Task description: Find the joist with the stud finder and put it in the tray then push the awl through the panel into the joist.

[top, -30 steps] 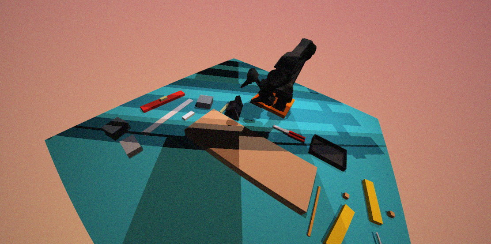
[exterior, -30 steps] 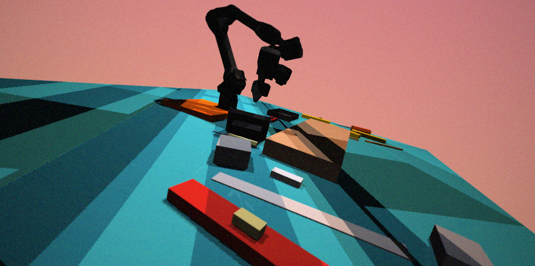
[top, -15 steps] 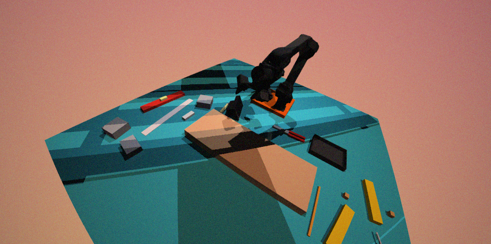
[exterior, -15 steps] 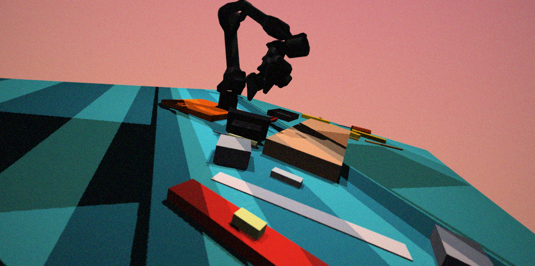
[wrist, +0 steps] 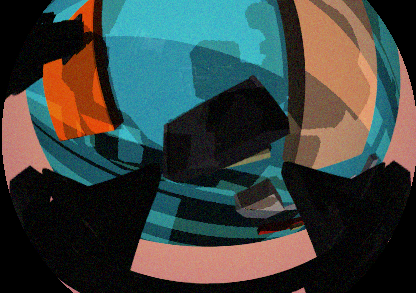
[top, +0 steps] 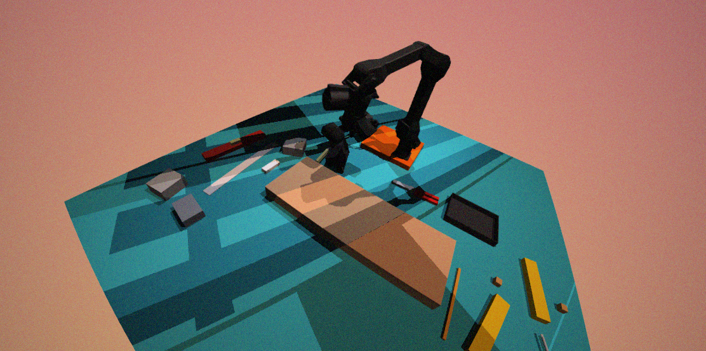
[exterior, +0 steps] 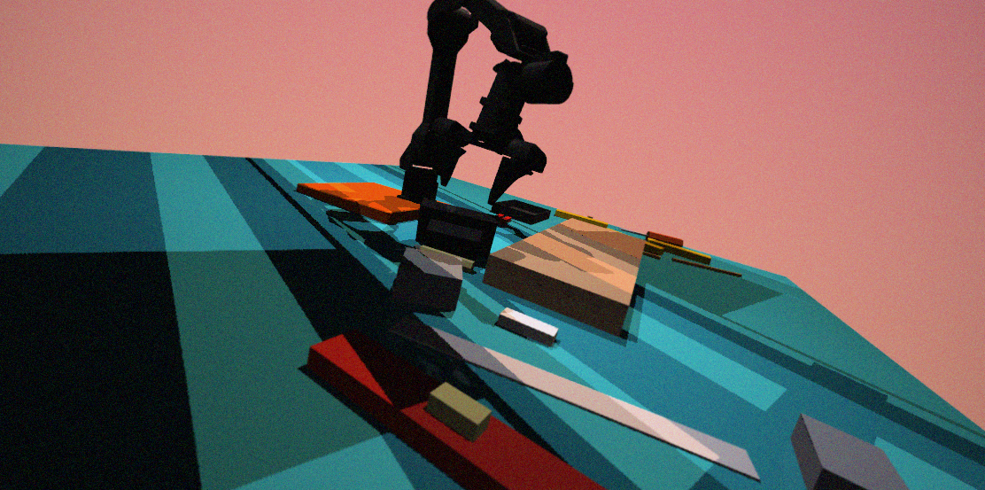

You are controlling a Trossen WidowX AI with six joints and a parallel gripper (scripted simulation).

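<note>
The stud finder is 2 cm ahead of my gripper tip, 2 cm to the right of it and 7 cm below it. Round my gripper tip: white block: 17 cm ahead, 17 cm to the right, 9 cm below; green light: 4 cm ahead, 3 cm to the right, 7 cm below; awl: 2 cm behind, 6 cm to the right, 9 cm below.
</note>
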